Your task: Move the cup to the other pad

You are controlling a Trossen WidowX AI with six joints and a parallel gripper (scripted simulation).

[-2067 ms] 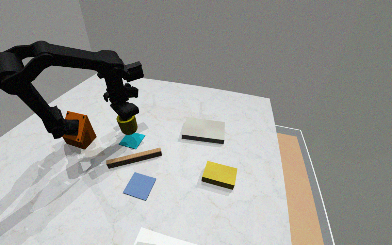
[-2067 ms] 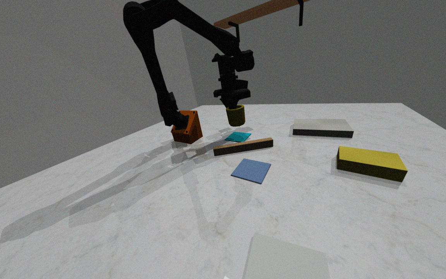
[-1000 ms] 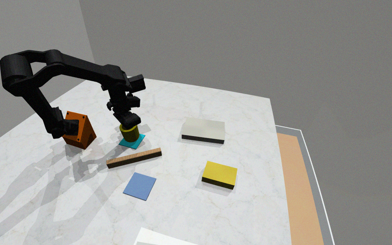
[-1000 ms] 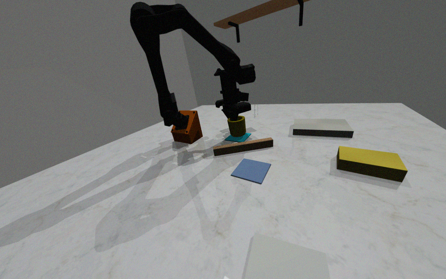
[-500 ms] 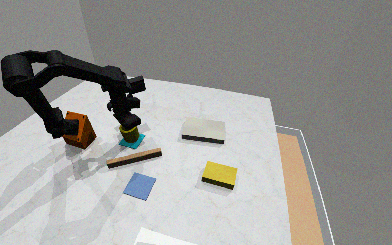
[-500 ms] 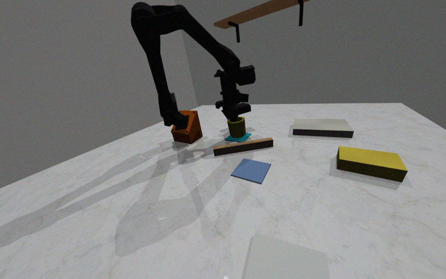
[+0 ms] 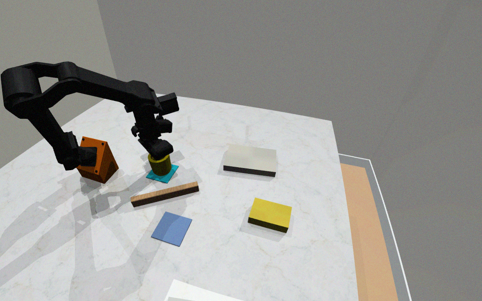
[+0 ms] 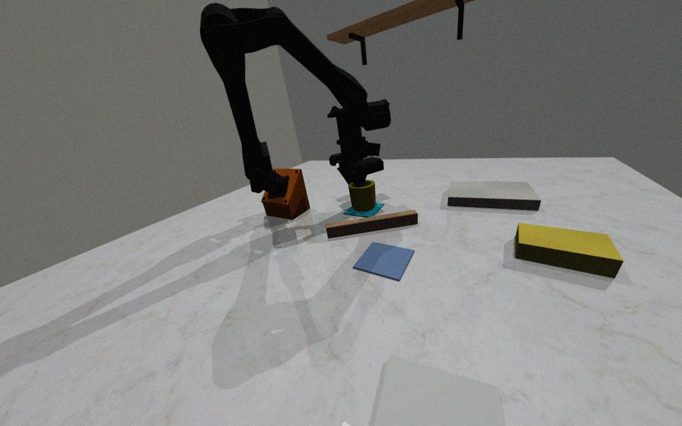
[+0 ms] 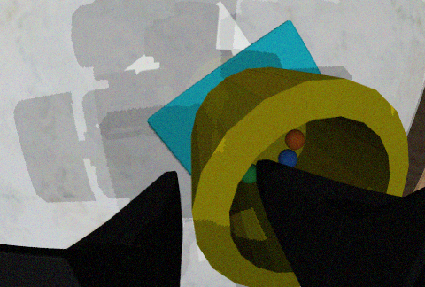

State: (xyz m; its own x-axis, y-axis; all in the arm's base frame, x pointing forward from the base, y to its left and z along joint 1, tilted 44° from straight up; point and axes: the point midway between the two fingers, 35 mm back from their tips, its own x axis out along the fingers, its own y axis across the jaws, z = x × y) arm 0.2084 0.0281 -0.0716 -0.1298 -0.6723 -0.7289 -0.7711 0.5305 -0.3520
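The yellow cup lies 2 cm ahead of my gripper tip, 1 cm to the right of it and 1 cm below it. The rest, counted from my gripper tip: wooden bar: 12 cm to the right, 7 cm ahead, 4 cm below; then teal pad: 5 cm below, 2 cm to the right, 2 cm ahead; then yellow block: 39 cm ahead, 15 cm to the right, 3 cm below.
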